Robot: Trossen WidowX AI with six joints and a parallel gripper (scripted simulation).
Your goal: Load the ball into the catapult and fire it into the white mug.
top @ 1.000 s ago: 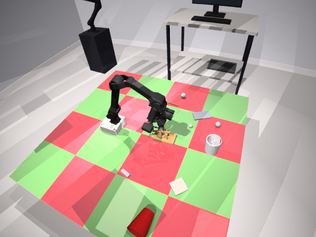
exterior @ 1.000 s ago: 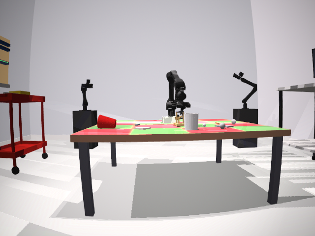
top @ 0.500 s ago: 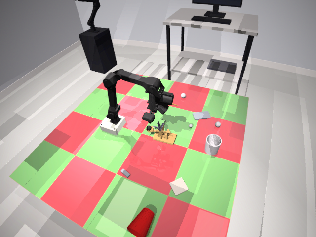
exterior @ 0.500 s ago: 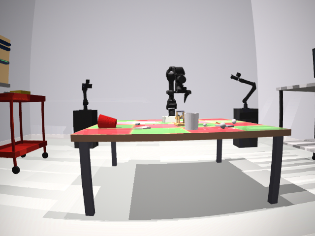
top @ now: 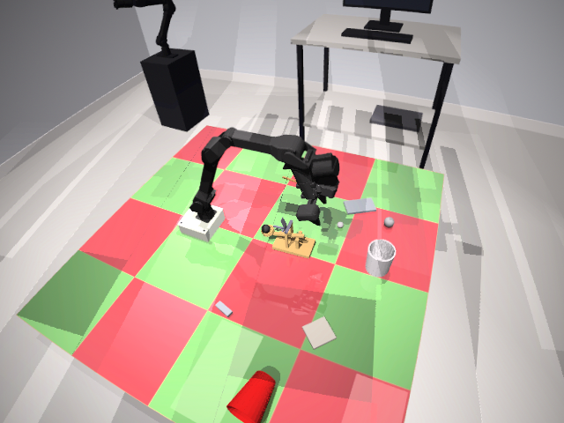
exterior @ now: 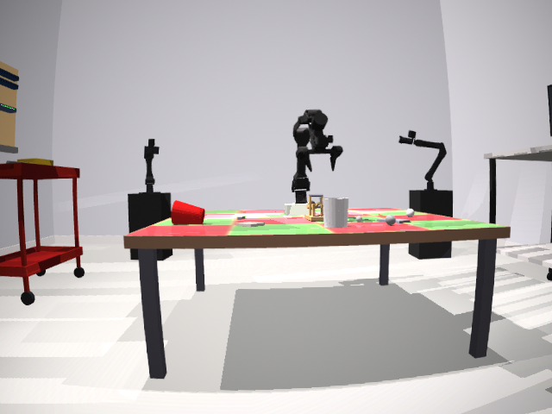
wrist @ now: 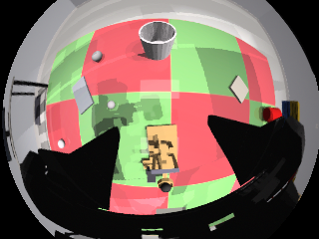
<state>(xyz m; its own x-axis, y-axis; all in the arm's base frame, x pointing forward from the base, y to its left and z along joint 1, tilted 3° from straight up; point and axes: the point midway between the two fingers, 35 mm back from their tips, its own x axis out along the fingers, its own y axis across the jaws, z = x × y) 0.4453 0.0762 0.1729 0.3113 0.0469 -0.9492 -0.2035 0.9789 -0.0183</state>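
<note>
The dark ball is 21 cm behind my gripper tip, 3 cm to the right of it and 14 cm below it. The rest, counted from my gripper tip: wooden catapult 14 cm behind, 15 cm below; then small white ball 2 cm ahead, 14 cm to the left, 19 cm below; then white mug 20 cm ahead, 3 cm to the left, 17 cm below.
</note>
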